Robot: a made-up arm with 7 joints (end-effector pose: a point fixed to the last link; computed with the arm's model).
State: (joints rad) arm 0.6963 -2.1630 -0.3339 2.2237 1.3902 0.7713 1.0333
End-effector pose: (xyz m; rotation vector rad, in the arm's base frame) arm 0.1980 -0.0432 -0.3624 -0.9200 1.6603 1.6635
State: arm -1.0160 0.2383 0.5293 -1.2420 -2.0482 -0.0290 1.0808
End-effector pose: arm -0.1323 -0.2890 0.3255 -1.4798 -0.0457 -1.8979
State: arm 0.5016 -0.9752 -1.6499 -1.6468 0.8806 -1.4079 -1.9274
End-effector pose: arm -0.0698 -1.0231 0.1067 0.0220 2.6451 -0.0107
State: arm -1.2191 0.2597 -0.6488 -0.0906 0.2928 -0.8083 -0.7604
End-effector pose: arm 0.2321 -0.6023 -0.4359 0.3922 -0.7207 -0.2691
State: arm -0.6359 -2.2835 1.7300 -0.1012 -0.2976 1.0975 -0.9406
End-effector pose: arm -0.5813 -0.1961 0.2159 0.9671 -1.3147 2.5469
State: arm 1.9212 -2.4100 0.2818 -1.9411 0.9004 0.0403 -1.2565
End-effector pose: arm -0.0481 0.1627 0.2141 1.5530 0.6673 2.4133
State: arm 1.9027 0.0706 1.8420 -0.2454 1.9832 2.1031 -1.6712
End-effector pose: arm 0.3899 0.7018 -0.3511 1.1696 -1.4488 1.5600
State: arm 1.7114 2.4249 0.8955 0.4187 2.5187 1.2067 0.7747
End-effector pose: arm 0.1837 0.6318 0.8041 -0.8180 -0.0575 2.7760
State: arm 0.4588 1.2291 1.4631 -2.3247 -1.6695 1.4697 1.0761
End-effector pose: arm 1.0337 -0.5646 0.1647 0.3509 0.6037 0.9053
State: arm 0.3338 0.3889 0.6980 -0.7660 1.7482 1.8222 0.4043
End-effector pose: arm 0.1656 -0.1116 -0.4804 -0.4410 -2.1438 -0.9060
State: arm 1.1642 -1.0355 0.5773 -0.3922 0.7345 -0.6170 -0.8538
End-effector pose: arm 0.0272 -0.5993 -0.4654 -0.1928 1.1277 -0.1694
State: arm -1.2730 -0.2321 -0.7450 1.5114 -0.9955 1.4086 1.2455
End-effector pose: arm -0.5959 0.0759 0.2254 -1.2168 -0.4638 -1.0913
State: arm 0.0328 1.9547 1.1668 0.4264 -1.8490 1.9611 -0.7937
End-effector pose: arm 0.3280 -0.2045 0.3725 1.4817 -2.3702 -0.1459
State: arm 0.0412 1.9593 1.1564 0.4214 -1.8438 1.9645 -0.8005
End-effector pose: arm 0.3280 -0.1997 0.3737 1.4967 -2.3564 -0.1171
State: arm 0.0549 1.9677 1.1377 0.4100 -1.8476 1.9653 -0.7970
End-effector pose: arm 0.3279 -0.1939 0.3716 1.5039 -2.3433 -0.0897
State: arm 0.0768 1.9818 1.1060 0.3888 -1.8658 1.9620 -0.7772
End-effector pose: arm 0.3280 -0.1869 0.3643 1.4981 -2.3330 -0.0654
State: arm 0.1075 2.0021 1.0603 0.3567 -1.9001 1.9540 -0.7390
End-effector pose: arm 0.3282 -0.1792 0.3511 1.4776 -2.3278 -0.0461
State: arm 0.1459 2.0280 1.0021 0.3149 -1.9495 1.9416 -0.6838
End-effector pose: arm 0.3285 -0.1718 0.3327 1.4440 -2.3309 -0.0335
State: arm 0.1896 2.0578 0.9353 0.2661 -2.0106 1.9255 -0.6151
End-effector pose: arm 0.3291 -0.1655 0.3103 1.4012 -2.3440 -0.0305
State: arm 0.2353 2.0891 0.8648 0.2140 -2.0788 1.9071 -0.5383
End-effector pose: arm 0.3302 -0.1607 0.2857 1.3544 -2.3669 -0.0388
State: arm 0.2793 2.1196 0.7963 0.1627 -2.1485 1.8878 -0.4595
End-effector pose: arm 0.3320 -0.1572 0.2607 1.3092 -2.3972 -0.0586
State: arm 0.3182 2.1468 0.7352 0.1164 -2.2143 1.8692 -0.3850
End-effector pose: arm 0.3345 -0.1544 0.2373 1.2698 -2.4308 -0.0885
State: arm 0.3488 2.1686 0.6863 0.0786 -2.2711 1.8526 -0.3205
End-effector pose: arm 0.3373 -0.1522 0.2170 1.2382 -2.4629 -0.1249
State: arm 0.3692 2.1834 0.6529 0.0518 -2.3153 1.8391 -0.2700
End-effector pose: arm 0.3399 -0.1503 0.2012 1.2148 -2.4896 -0.1636
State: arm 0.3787 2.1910 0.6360 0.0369 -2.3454 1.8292 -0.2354
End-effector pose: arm 0.3415 -0.1491 0.1906 1.1984 -2.5092 -0.2007
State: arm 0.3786 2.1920 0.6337 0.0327 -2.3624 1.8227 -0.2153
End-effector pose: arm 0.3421 -0.1486 0.1846 1.1869 -2.5217 -0.2344
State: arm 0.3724 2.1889 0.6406 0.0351 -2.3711 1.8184 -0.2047
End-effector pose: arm 0.3419 -0.1487 0.1817 1.1780 -2.5299 -0.2649
